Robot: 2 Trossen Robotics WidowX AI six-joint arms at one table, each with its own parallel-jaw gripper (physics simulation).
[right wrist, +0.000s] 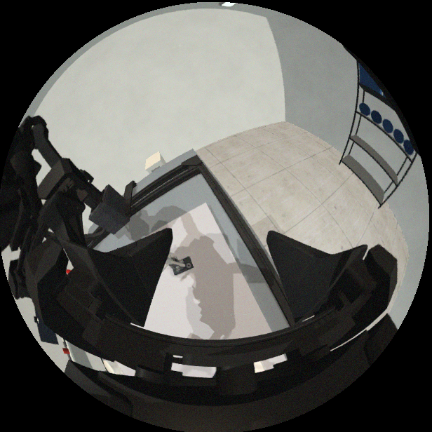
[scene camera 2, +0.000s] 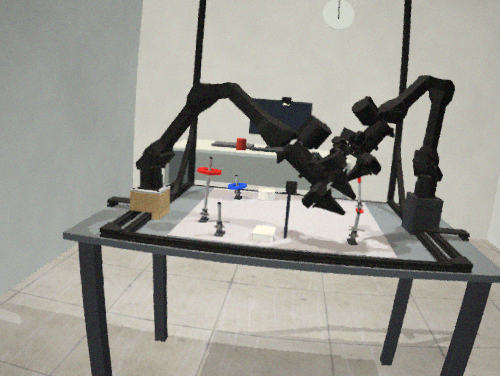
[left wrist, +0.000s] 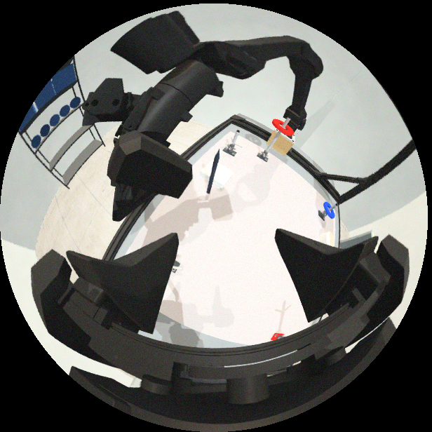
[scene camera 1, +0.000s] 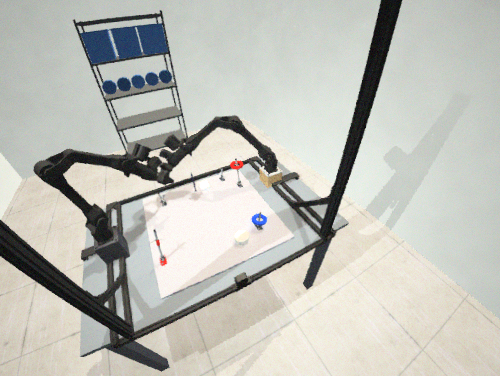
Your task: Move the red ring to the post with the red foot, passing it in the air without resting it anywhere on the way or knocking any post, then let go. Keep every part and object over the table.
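Where they show: left gripper, between the fingertips: [scene camera 2: 335, 175] [scene camera 1: 168, 180]; right gripper, between the fingertips: [scene camera 2: 350, 206]; left arm's base, origin of its link: [scene camera 2: 424, 196] [scene camera 1: 105, 237]; right arm's base, origin of its link: [scene camera 2: 150, 187] [scene camera 1: 270, 169].
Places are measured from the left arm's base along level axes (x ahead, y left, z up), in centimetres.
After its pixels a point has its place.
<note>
The red ring [scene camera 1: 236, 164] {x 69.1, y 7.1, z 4.8 cm} [scene camera 2: 209, 171] {x 70.0, y 11.9, z 4.6 cm} [left wrist: 283, 127] sits high around a tall grey post [scene camera 1: 239, 178] {x 71.2, y 8.8, z -5.3 cm} [scene camera 2: 206, 195] {x 70.8, y 9.7, z -3.1 cm} [left wrist: 270, 146], near the right arm's base. The post with the red foot [scene camera 1: 160, 250] {x 19.3, y -16.4, z -3.5 cm} stands at the left of scene camera 1; its red foot also shows low in the left wrist view [left wrist: 277, 336]. My left gripper [left wrist: 227, 236] is open and empty above the mat, away from the ring. My right gripper [scene camera 2: 349, 204] {x 32.6, y 29.1, z 1.8 cm} [right wrist: 220, 234] is open and empty, over the mat's edge near a grey post. The two grippers are close together and partly hide each other in both scene views.
A blue ring [scene camera 1: 259, 219] {x 62.4, y -23.8, z -5.4 cm} [scene camera 2: 237, 186] {x 63.6, y -20.1, z -6.0 cm} [left wrist: 329, 210] is on a short post. A dark blue post [scene camera 1: 194, 182] {x 47.7, y 19.3, z -4.6 cm} [scene camera 2: 286, 217] {x 47.5, y 19.8, z -4.9 cm} [left wrist: 213, 172], a short grey post [scene camera 1: 222, 175] {x 65.4, y 19.7, z -7.5 cm} [scene camera 2: 219, 220] {x 65.4, y 20.8, z -7.0 cm} [left wrist: 231, 145] and another grey post [scene camera 1: 162, 200] {x 28.0, y 18.6, z -7.8 cm} [scene camera 2: 355, 227] {x 28.0, y 19.7, z -6.4 cm} stand along one side. Two whitish blocks [scene camera 1: 241, 237] {x 52.0, y -25.9, z -7.5 cm} [scene camera 2: 263, 233] {x 53.4, y 22.9, z -9.0 cm} lie on the mat.
</note>
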